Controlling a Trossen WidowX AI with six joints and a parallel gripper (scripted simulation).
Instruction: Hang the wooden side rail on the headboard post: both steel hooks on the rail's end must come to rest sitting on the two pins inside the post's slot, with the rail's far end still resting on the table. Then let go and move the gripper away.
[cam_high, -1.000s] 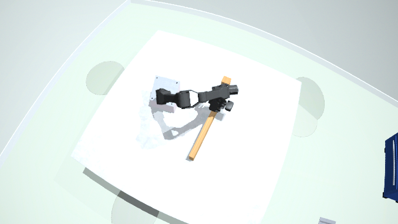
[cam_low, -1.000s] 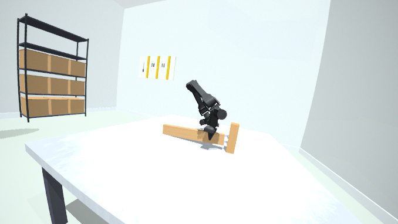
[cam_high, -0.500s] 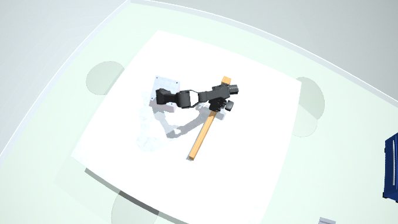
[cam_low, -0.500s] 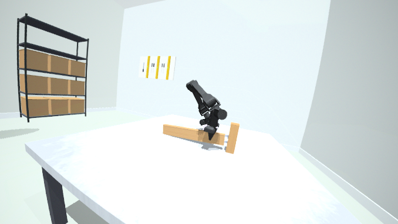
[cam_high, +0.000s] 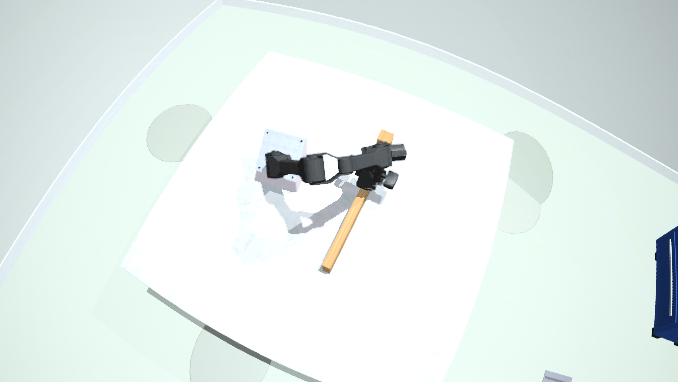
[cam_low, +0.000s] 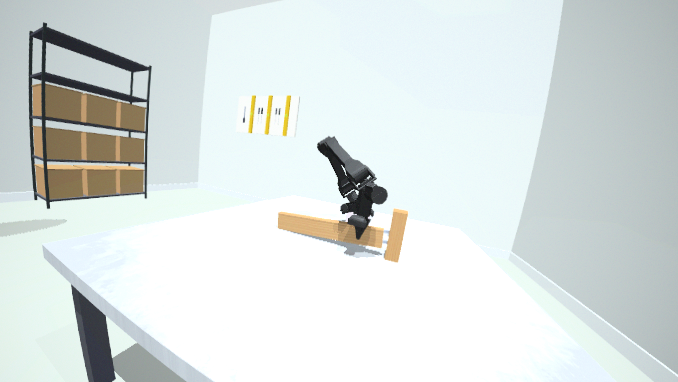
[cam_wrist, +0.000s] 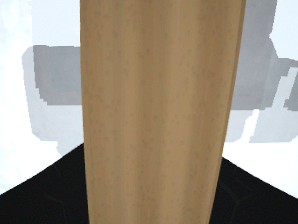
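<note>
Now: gripper tip 130 mm to the right of the wooden headboard post and 40 mm below it.
</note>
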